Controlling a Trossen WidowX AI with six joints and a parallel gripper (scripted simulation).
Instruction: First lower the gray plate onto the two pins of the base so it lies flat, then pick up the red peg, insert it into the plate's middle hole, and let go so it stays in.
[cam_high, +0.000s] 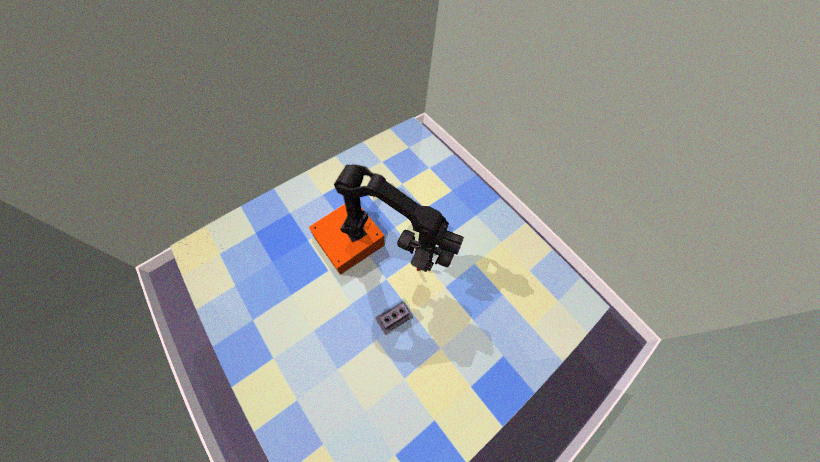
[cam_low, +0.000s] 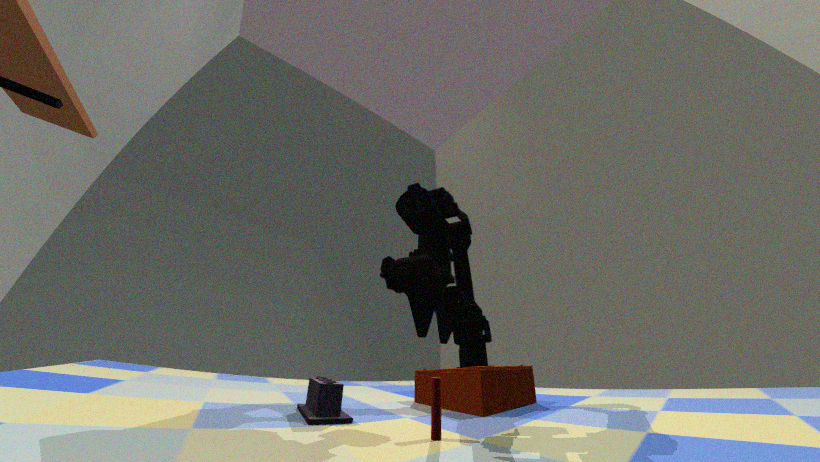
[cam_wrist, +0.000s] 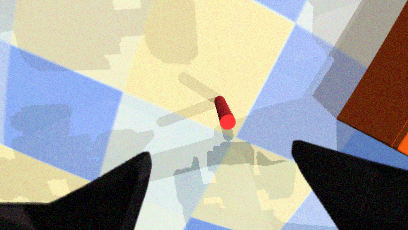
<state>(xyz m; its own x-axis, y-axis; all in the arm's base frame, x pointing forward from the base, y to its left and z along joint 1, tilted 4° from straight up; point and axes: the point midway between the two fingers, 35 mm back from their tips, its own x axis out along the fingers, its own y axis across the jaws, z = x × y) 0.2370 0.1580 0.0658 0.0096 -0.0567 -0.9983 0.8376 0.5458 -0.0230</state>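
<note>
My gripper tip is 90 mm above the red peg, 10 mm to the left of it and 10 mm past it. Also, from my gripper tip: gray plate 180 mm to the right, 110 mm ahead, 90 mm below; base 180 mm to the right, 120 mm below, 100 mm ahead.
</note>
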